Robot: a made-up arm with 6 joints. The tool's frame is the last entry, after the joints. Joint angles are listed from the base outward.
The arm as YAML. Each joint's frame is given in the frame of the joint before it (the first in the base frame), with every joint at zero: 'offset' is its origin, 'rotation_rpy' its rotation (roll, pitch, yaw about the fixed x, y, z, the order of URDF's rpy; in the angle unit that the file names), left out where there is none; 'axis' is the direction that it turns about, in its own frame. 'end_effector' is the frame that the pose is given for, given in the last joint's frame.
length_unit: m
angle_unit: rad
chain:
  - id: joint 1
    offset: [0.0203, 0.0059, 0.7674]
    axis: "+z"
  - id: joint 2
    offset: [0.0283, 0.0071, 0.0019]
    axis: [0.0, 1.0, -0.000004]
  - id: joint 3
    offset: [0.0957, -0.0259, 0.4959]
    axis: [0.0, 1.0, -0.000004]
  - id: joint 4
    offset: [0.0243, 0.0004, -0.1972]
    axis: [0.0, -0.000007, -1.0]
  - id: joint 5
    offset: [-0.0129, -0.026, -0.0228]
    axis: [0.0, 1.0, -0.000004]
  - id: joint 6
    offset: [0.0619, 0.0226, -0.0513]
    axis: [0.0, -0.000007, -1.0]
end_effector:
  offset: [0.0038, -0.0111, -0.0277]
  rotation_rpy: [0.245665, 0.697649, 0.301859]
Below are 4 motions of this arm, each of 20 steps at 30 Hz.
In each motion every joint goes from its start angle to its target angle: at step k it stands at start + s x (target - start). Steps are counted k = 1, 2, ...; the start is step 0. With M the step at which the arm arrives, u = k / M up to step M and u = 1 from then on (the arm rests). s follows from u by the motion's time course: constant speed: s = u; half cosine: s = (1 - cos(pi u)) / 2; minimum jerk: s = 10 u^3 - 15 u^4 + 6 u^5.
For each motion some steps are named. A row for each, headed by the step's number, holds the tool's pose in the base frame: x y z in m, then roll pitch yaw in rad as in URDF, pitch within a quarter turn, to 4 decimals.
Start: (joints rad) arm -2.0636 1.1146 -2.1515 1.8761 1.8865 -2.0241
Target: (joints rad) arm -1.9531 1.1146 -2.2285 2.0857 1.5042 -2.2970
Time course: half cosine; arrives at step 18
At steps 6, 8, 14, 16, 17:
6: -0.2614 -0.7298 0.8262 -0.6753 -1.1616 0.2893
8: -0.2553 -0.7387 0.8291 -0.7324 -1.1420 0.2742
14: -0.2367 -0.7614 0.8367 -0.8590 -1.0909 0.1979
16: -0.2331 -0.7652 0.8379 -0.8767 -1.0824 0.1793
17: -0.2322 -0.7661 0.8383 -0.8811 -1.0802 0.1743

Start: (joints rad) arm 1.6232 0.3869 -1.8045 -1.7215 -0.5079 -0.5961
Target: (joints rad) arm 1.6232 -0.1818 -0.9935 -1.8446 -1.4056 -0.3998
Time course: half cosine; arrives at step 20
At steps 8, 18, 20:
8: -0.0776 0.4377 1.2027 -1.6209 0.7861 -2.9368
18: -0.0498 0.2018 1.2252 -1.2930 0.4716 -2.2269
20: -0.0481 0.1928 1.2252 -1.2860 0.4555 -2.2045

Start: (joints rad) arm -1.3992 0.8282 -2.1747 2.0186 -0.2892 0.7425
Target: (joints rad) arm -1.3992 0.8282 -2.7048 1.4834 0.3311 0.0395
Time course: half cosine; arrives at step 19
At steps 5, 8, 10, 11, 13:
5: 0.0791 -0.7357 0.9842 2.1051 0.6292 -2.4279
8: 0.0852 -0.7478 1.0241 2.0661 0.3429 -2.2905
10: 0.0905 -0.7526 1.0553 2.0094 0.1186 -2.2072
11: 0.0933 -0.7536 1.0708 1.9740 0.0064 -2.1685
13: 0.0987 -0.7530 1.0993 1.8955 -0.2011 -2.0964

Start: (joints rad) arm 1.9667 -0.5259 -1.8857 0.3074 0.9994 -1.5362
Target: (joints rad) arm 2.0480 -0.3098 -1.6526 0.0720 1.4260 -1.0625
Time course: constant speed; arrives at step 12
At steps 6, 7, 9, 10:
6: -0.0530 0.1856 1.4148 -0.7786 0.2562 3.1192
7: -0.0597 0.1990 1.4023 -0.6998 0.2810 3.1182
9: -0.0720 0.2236 1.3760 -0.5449 0.3361 3.1150
10: -0.0777 0.2348 1.3625 -0.4689 0.3666 3.1131

